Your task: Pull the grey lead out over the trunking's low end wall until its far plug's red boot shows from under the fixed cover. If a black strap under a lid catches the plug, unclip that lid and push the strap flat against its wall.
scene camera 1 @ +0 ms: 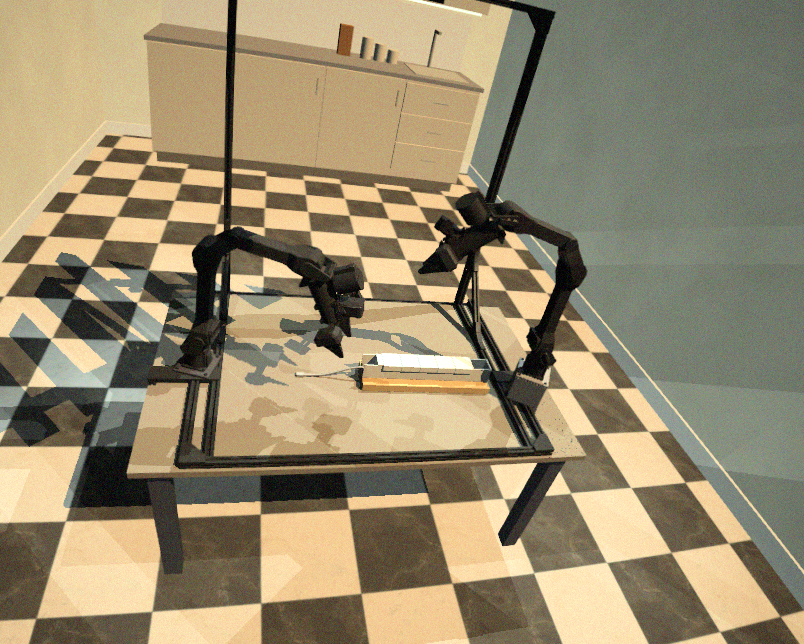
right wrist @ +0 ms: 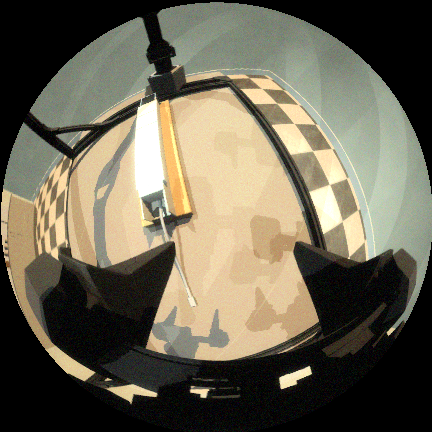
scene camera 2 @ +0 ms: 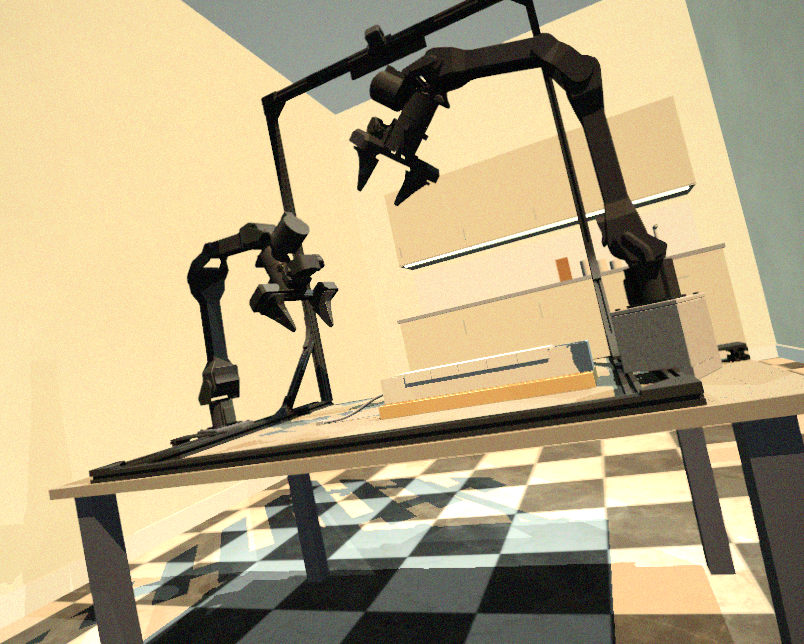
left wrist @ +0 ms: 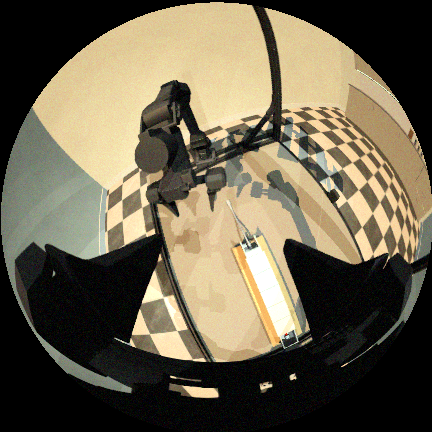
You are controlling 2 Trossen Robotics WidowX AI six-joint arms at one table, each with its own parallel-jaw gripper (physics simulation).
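Places are measured from the left arm's base along level axes (x ahead, y left, z up), in millimetres.
Pixels of known places: left gripper, between the fingertips: [scene camera 1: 421, 268] [scene camera 2: 377, 198] [left wrist: 224, 243]; right gripper, between the fingertips: [scene camera 1: 345, 346] [right wrist: 237, 248] [scene camera 2: 314, 328] [left wrist: 194, 213]; left arm's base, origin of its link: [scene camera 1: 533, 371] [right wrist: 164, 70] [scene camera 2: 656, 302]; right arm's base, origin of its link: [scene camera 1: 197, 362] [scene camera 2: 224, 425] [left wrist: 204, 154].
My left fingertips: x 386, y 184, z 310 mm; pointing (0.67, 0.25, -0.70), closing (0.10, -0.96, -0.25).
Observation:
For each thing: its top centre in the pictures, then the offset to it from my left fingertips. "spot": a spot on its surface instead.
- white-lidded trunking, centre of its top: [scene camera 2: 477, 359] [right wrist: 145, 131] [left wrist: 272, 297] [scene camera 1: 428, 361] dx -77, dy -96, dz -346 mm
- grey lead, a spot on its surface: [right wrist: 183, 281] spot: dx +217, dy +61, dz -415 mm
- pale plug, centre of its top: [right wrist: 191, 301] [scene camera 1: 300, 373] [left wrist: 227, 202] dx +258, dy +86, dz -416 mm
- tiny red spot, a spot on its surface: [left wrist: 286, 334] spot: dx -224, dy -177, dz -389 mm
The white-lidded trunking [scene camera 1: 463, 363] [scene camera 2: 483, 377] [left wrist: 270, 290] [right wrist: 150, 150] lies on the table, its lids in a closed row. The grey lead [scene camera 1: 332, 372] [left wrist: 237, 217] [right wrist: 183, 281] comes out of its left end in scene camera 1 and lies on the table, ending in a pale plug [scene camera 1: 298, 374] [left wrist: 229, 203] [right wrist: 192, 303]. A tiny red spot [left wrist: 286, 334] shows in the opposite open end. No black strap can be made out. My right gripper [scene camera 2: 312, 328] [left wrist: 194, 213] [right wrist: 237, 248] is open and empty above the table by the lead end. My left gripper [scene camera 2: 378, 197] [left wrist: 224, 243] is open and empty, high above.
An orange strip [scene camera 1: 422, 386] [scene camera 2: 489, 395] [left wrist: 255, 297] [right wrist: 176, 172] runs along the trunking's front side. A black frame [scene camera 1: 362, 459] edges the table, with tall posts at the back. The left arm's base block [scene camera 1: 528, 391] [scene camera 2: 661, 335] stands near the trunking's right end in scene camera 1.

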